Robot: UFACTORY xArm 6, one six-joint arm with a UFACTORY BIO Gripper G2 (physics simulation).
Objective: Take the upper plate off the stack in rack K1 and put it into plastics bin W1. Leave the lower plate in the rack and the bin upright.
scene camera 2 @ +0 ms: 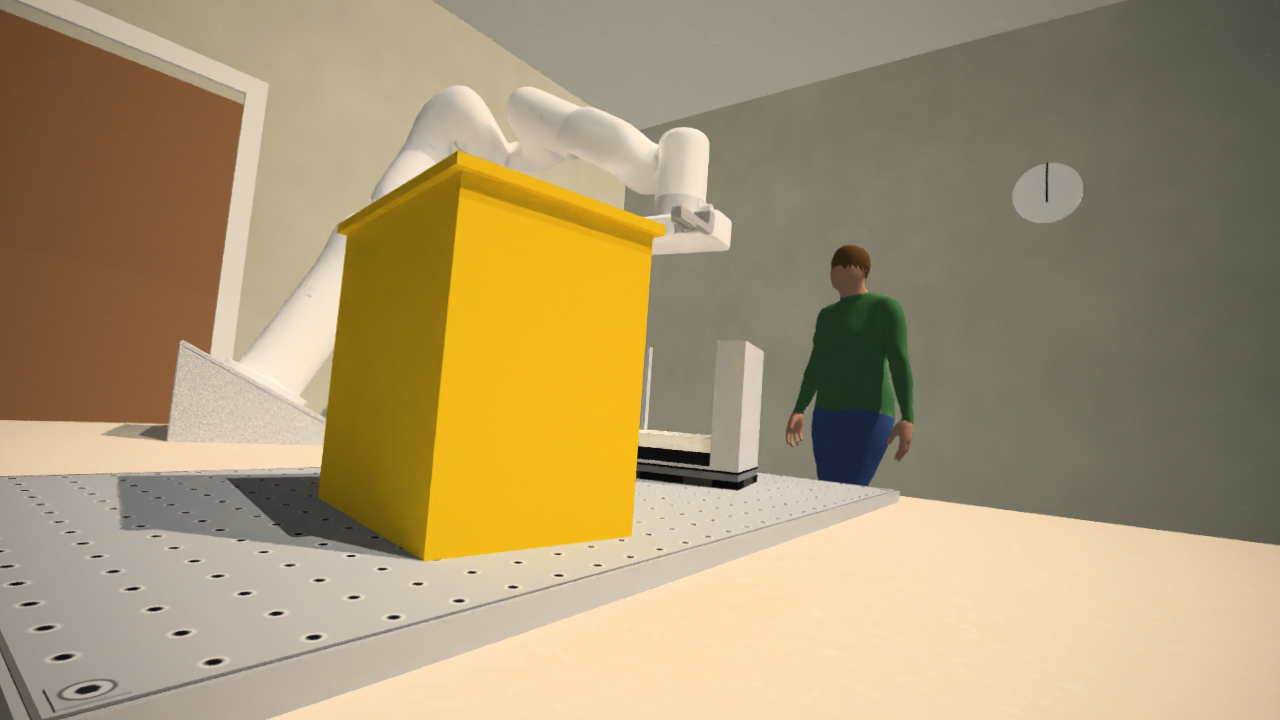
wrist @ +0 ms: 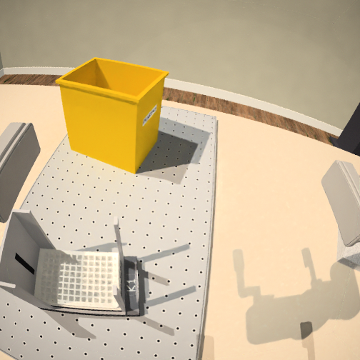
Note:
I see my gripper [wrist: 195,149], a yellow plastics bin W1 [scene camera 2: 485,395] and a white multi-well plate [scene camera 2: 647,438].
The yellow plastics bin W1 shows as well in the wrist view [wrist: 111,108]. The white multi-well plate shows as well in the wrist view [wrist: 80,279].

